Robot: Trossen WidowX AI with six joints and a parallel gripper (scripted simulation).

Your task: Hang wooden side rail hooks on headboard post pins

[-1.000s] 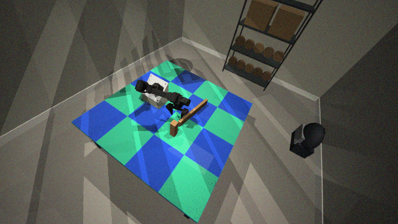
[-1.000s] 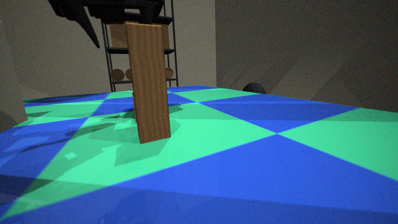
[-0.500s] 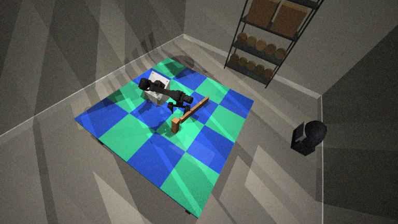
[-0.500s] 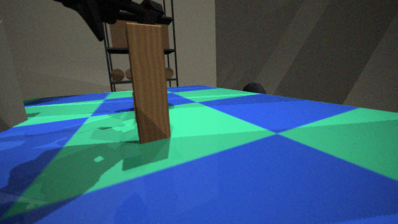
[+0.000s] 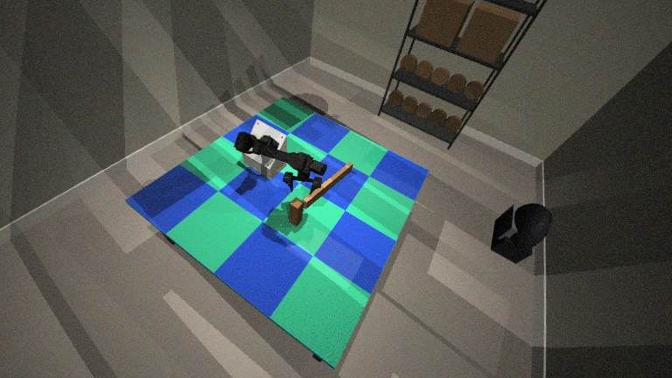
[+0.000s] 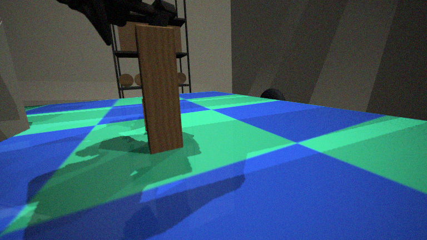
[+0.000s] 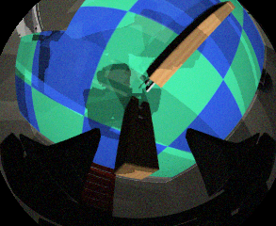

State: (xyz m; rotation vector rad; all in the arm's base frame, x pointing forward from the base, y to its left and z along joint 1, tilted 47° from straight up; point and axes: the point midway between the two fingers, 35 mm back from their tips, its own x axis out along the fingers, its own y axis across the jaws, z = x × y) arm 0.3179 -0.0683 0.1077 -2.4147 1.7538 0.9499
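My gripper tip is now 30 mm short of the wooden headboard post, 60 mm to the left of it and 80 mm above it.
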